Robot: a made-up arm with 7 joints. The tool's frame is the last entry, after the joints.
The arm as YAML. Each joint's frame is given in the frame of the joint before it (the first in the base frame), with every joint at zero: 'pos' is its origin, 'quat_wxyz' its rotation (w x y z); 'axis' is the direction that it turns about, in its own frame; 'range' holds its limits. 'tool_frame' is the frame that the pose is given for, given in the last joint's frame.
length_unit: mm
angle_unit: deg
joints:
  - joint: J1
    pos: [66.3, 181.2, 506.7]
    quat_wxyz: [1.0, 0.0, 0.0, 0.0]
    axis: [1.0, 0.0, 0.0]
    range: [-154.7, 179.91]
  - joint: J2
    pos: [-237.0, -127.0, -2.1]
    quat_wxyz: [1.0, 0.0, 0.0, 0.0]
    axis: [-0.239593, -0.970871, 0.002]
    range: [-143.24, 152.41]
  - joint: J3
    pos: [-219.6, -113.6, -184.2]
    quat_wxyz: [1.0, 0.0, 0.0, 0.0]
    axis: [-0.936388, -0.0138, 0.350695]
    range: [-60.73, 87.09]
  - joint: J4
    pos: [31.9, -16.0, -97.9]
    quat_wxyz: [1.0, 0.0, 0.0, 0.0]
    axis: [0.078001, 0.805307, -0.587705]
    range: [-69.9, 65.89]
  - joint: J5
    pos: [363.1, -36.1, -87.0]
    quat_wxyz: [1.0, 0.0, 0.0, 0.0]
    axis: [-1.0, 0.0, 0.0]
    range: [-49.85, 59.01]
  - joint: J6
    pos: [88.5, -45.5, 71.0]
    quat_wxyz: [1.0, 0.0, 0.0, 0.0]
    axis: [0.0, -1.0, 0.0]
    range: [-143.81, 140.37]
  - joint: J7
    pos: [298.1, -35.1, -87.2]
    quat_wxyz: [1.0, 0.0, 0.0, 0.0]
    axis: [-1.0, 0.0, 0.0]
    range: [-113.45, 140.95]
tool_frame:
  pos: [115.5, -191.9, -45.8]
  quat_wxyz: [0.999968, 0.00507, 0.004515, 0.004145]
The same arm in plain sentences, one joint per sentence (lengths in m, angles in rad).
The arm has seven revolute joints in a row. What follows holds with every joint at zero, and every direction is one of the base frame's. The first joint sits 0.0663 m along +x and 0.1812 m along +y and 0.5067 m along +z from the base frame's origin and rotates about +x, from -2.7 to 3.14 rad. The second joint sits 0.237 m along -x and 0.127 m along -y and 0.0021 m along -z from the first joint and rotates about the direction (-0.239593, -0.970871, 0.002), from -2.5 to 2.6601 rad. The third joint sits 0.2196 m along -x and 0.1136 m along -y and 0.1842 m along -z from the second joint and rotates about the direction (-0.936388, -0.0138, 0.350695), from -1.0599 to 1.52 rad. The fourth joint sits 0.0319 m along +x and 0.016 m along -y and 0.0979 m along -z from the third joint and rotates about the direction (0.078001, 0.805307, -0.587705), from -1.22 to 1.15 rad. The fifth joint sits 0.3631 m along +x and 0.0361 m along -y and 0.087 m along -z from the fourth joint and rotates about -x, from -0.87 to 1.0299 rad. The sixth joint sits 0.0885 m along +x and 0.0455 m along -y and 0.071 m along +z from the fifth joint and rotates about -y, from -2.51 to 2.4499 rad. The seventh joint sits 0.2981 m along +x and 0.0351 m along -y and 0.0872 m along -z from the sixth joint and rotates about -x, from -1.9801 to 2.46 rad. The tool frame, which is the frame that the pose is given for, sits 0.1155 m along +x and 0.1919 m along -y and 0.0458 m along -z from the seventh joint; its axes are the base frame's turned by roll 0.0102, pitch 0.009 and yaw 0.0083 rad (as in URDF: about the fixed x, then y, then z).
